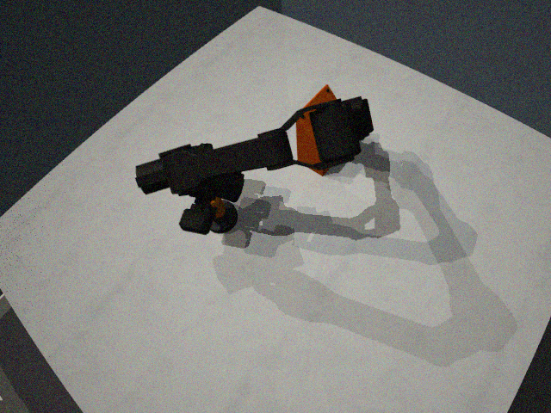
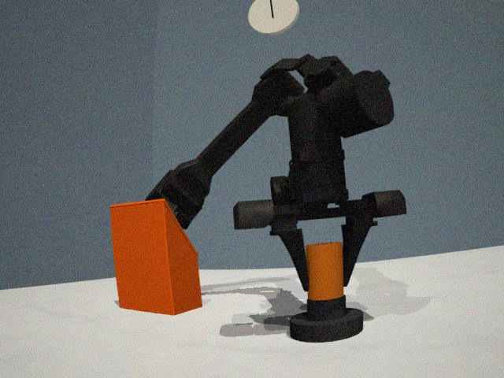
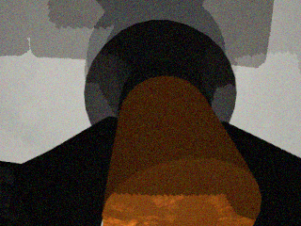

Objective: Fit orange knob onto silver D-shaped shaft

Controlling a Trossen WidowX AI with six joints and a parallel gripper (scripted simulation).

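My gripper tip is now 2 cm above the round dark pedestal. From my gripper tip the other things lie so: orange knob (3 cm above).
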